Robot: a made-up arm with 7 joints. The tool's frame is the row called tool. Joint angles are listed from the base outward. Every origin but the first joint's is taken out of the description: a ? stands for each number. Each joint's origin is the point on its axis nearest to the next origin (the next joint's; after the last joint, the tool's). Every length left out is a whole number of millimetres.
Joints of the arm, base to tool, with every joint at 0 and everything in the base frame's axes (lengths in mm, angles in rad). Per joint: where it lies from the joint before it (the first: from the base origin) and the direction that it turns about. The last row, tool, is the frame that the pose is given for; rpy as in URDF.
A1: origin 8 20 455 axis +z
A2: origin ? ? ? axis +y
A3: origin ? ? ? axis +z
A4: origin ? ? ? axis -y
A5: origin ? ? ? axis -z
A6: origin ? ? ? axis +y
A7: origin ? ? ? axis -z
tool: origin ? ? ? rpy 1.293 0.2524 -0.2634
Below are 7 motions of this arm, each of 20 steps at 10 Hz.
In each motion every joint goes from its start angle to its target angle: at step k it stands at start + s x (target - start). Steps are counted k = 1, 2, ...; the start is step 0. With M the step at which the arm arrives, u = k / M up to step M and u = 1 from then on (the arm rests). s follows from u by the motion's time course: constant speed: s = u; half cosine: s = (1 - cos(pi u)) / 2; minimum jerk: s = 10 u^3 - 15 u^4 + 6 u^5.
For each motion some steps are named. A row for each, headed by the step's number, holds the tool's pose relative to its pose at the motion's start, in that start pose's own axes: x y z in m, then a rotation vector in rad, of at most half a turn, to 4 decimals.
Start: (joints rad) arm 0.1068 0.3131 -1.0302 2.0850 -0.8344 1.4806 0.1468
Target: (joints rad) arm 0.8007 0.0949 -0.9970 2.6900 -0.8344 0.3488 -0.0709
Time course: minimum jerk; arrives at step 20
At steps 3, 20:
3: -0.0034 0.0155 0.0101 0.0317 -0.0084 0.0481
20: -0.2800 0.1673 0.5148 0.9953 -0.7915 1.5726

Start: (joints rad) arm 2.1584 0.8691 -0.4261 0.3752 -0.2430 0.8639 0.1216
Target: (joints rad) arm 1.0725 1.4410 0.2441 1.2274 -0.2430 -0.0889 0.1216
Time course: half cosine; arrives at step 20
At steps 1, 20:
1: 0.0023 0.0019 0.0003 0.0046 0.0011 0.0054
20: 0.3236 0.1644 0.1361 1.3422 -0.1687 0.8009

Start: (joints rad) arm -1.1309 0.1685 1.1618 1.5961 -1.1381 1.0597 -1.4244
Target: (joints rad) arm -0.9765 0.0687 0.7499 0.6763 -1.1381 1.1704 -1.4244
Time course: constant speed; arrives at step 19
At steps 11, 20:
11: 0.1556 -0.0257 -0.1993 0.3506 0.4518 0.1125
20: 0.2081 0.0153 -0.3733 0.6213 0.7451 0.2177

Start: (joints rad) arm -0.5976 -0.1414 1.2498 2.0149 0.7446 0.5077 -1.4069
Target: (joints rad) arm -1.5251 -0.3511 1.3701 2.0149 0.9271 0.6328 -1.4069
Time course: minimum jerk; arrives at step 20
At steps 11, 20:
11: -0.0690 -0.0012 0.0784 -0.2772 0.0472 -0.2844
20: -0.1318 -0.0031 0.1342 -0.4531 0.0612 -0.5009

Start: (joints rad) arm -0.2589 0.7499 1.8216 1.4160 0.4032 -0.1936 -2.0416
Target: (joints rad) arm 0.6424 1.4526 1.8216 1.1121 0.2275 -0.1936 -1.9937
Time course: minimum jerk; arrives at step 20
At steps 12, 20:
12: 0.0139 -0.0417 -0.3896 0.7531 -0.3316 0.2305
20: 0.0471 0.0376 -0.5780 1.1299 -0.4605 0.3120

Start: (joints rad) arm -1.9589 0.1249 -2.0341 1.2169 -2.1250 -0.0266 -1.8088
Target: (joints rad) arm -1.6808 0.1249 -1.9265 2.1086 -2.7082 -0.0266 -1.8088
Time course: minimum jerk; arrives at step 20
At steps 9, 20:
9: -0.1676 0.0270 -0.0139 0.0329 0.3778 -0.2947
20: -0.3762 0.1737 -0.0134 0.2635 0.8179 -0.7101

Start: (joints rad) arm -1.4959 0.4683 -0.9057 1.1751 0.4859 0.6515 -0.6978
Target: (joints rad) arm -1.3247 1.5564 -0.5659 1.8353 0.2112 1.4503 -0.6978
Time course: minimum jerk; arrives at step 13
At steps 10, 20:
10: -0.0456 -0.4017 -0.5025 -0.5441 0.9516 -0.8559
20: -0.0780 -0.4516 -0.5265 -0.5979 1.0148 -0.9493

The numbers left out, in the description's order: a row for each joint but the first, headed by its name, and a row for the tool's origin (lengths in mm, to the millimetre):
A2: 21 1 0
A3: 29 0 438
A4: 49 -13 0
A5: 86 0 -397
A6: -2 3 0
A7: 80 0 -56
tool: 11 13 0

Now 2 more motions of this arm.
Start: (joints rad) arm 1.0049 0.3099 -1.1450 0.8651 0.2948 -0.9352 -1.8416
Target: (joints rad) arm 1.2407 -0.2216 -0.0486 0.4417 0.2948 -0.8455 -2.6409
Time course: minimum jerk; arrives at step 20
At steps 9, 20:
9: 0.0990 0.1569 0.0449 0.0799 -0.0137 0.5399
20: 0.0598 0.4079 0.1845 -0.3689 -0.0362 1.3430

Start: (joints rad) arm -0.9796 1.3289 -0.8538 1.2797 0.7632 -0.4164 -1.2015
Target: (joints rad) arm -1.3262 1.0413 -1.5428 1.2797 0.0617 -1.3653 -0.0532
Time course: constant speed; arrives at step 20
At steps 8, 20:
8: -0.0590 -0.0760 0.1926 -0.3660 -0.4512 0.1351
20: -0.2490 -0.0971 0.4114 -0.5783 -0.8026 0.5824

